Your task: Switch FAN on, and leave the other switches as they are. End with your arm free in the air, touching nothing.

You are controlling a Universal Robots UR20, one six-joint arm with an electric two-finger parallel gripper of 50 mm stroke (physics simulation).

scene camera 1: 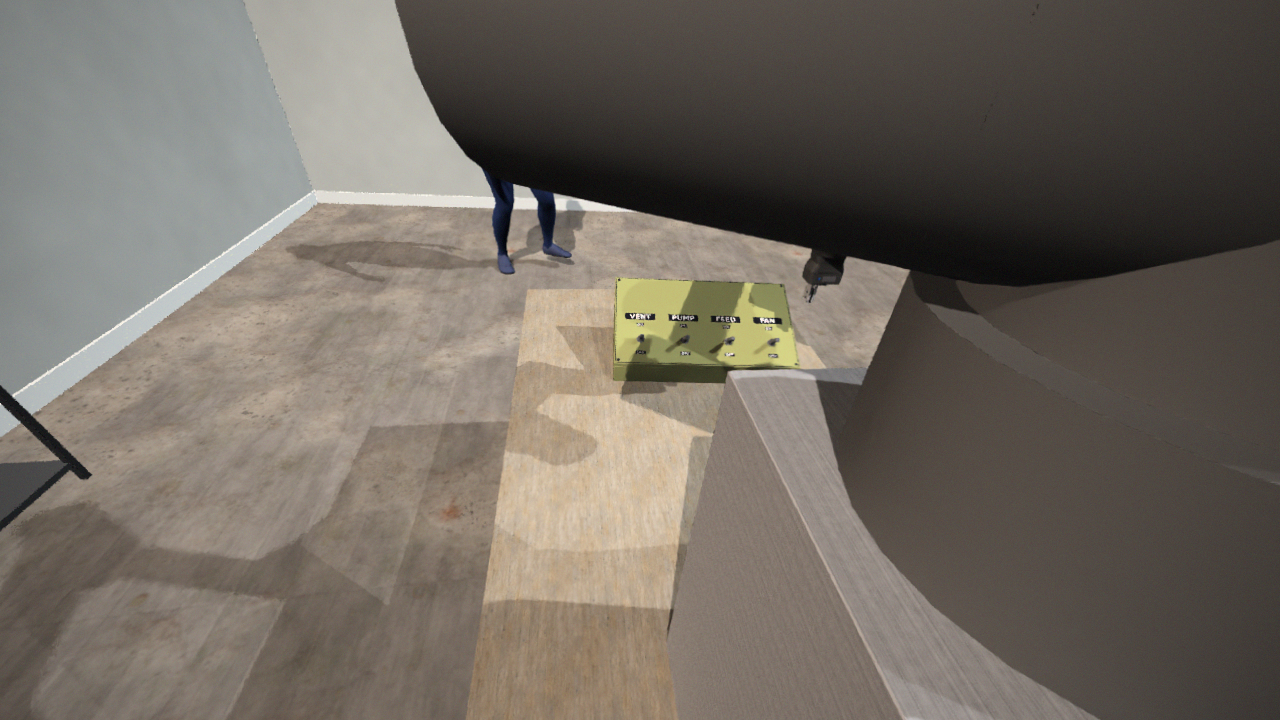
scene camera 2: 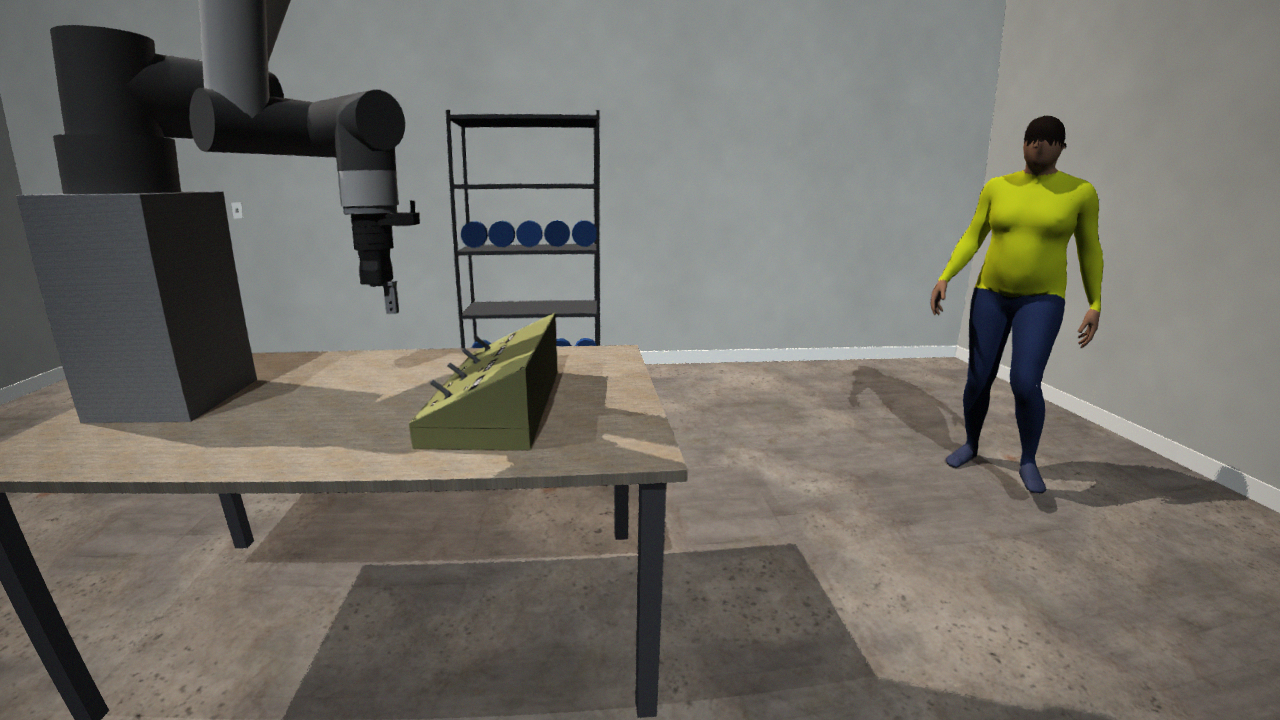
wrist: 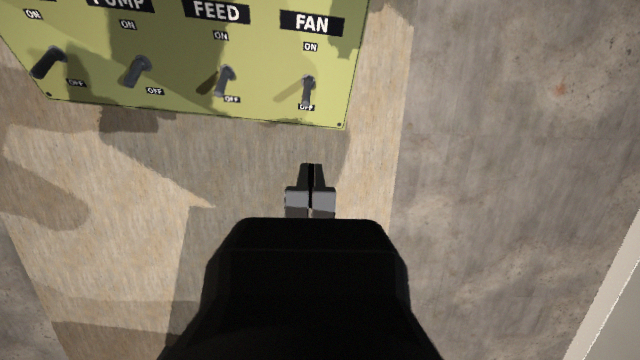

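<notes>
The green sloped switch box stands on the table. The FAN lever, at the box's right end in the wrist view, leans toward its OFF label. The FEED lever, PUMP lever and VENT lever look tilted the same way. My gripper is shut and empty. It hangs in the air above the table, on the robot-base side of the box, roughly in line with FAN, touching nothing.
The box stands on a wooden table. The grey robot pedestal stands at the table's other end. A shelf rack and a person are beyond the table. Large arm links cover much of scene camera 1.
</notes>
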